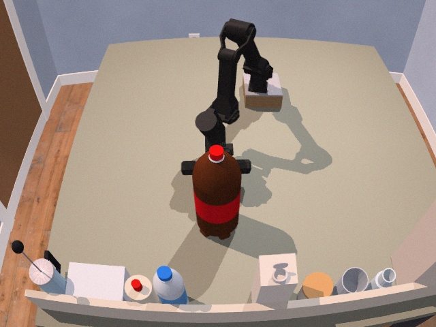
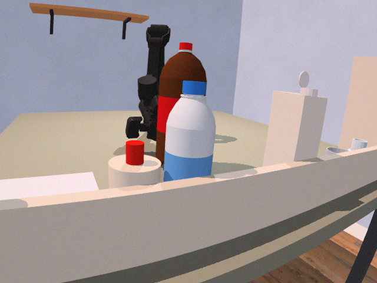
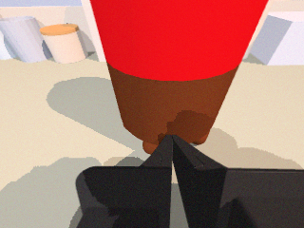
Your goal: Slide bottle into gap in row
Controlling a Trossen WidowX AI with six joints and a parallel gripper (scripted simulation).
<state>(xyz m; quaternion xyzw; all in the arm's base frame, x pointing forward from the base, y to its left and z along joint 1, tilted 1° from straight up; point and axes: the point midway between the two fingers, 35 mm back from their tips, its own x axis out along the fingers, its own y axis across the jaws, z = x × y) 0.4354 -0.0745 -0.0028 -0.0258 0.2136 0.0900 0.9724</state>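
The brown cola bottle lies 100 mm above my hand, 80 mm ahead of it and 20 mm to the left of it. Round my hand: raised rail (340 mm ahead, 210 mm to the left, 10 mm below); then blue-capped water bottle (340 mm ahead, 50 mm to the right, 50 mm above); then orange-lidded jar (290 mm to the left, 270 mm ahead, 20 mm below).
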